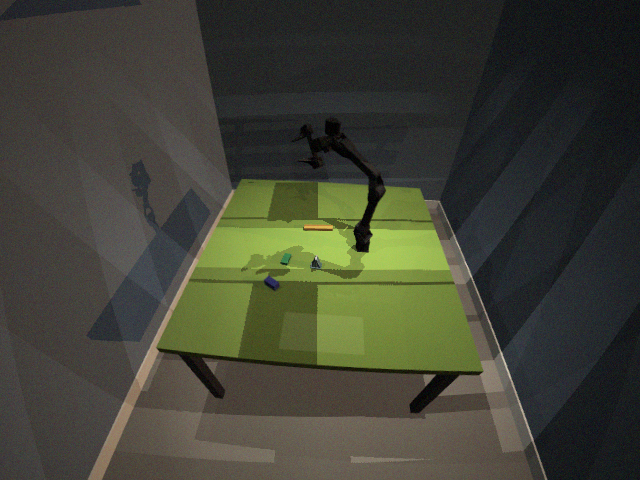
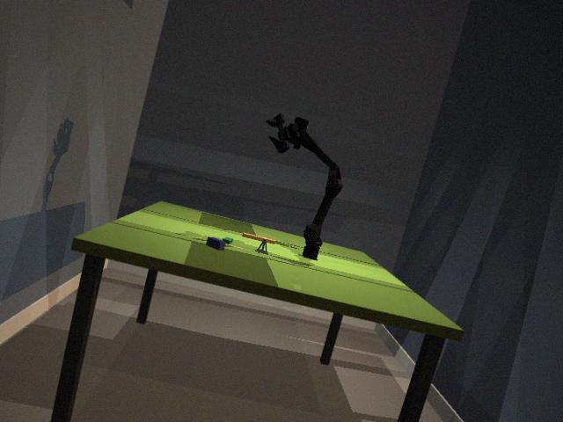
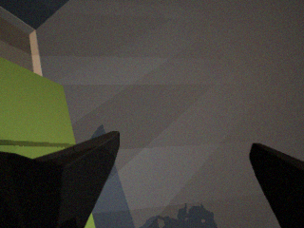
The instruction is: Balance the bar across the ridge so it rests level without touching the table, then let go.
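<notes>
Right now my gripper tip is 10 cm past the bar, 13 cm to the left of it and 52 cm above it. The rest, counted from my gripper tip: blue block (9 cm ahead, 30 cm to the left, 52 cm below); green block (5 cm ahead, 13 cm to the left, 52 cm below).
</notes>
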